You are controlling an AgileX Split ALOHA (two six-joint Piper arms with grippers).
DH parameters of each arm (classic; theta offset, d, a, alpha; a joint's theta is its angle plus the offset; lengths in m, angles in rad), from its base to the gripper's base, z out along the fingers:
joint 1: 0 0.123 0 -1.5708
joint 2: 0.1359 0 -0.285 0
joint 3: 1.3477 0 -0.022 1.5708
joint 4: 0 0.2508 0 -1.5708
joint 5: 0 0 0.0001 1.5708
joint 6: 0 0.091 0 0
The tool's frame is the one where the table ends.
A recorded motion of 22 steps. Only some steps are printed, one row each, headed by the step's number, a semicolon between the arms.
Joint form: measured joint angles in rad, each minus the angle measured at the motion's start. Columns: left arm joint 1, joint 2, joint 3, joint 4, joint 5, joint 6; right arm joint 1, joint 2, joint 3, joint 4, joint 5, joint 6.
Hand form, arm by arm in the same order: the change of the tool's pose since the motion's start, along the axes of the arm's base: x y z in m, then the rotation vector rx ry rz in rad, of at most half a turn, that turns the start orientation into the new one. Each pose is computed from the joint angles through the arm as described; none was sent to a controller.
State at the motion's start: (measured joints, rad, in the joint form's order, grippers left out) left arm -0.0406 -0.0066 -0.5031 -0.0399 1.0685 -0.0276; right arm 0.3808 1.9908 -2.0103 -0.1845 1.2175 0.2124
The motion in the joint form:
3: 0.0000 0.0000 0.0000 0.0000 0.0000 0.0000; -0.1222 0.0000 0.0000 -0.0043 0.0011 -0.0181
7: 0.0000 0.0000 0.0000 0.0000 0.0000 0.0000; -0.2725 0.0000 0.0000 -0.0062 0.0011 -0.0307
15: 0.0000 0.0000 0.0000 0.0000 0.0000 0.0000; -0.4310 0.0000 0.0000 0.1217 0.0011 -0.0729
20: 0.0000 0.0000 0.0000 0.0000 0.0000 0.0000; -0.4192 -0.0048 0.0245 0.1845 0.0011 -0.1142
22: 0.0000 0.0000 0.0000 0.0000 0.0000 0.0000; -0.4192 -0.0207 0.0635 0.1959 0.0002 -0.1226
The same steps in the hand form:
3: 0.0000 0.0000 0.0000 0.0000 0.0000 0.0000; 0.0150 -0.0517 0.0000 -0.0130 0.0002 -0.1069
7: 0.0000 0.0000 0.0000 0.0000 0.0000 0.0000; 0.0246 -0.1169 0.0001 -0.0207 0.0015 -0.2463
15: 0.0000 0.0000 0.0000 0.0000 0.0000 0.0000; 0.0247 -0.1754 -0.0013 0.0863 0.0241 -0.3530
20: 0.0000 0.0000 0.0000 0.0000 0.0000 0.0000; 0.0234 -0.1648 -0.0064 0.1271 0.0531 -0.2983
22: 0.0000 0.0000 0.0000 0.0000 0.0000 0.0000; 0.0187 -0.1637 -0.0106 0.1323 0.0766 -0.2910

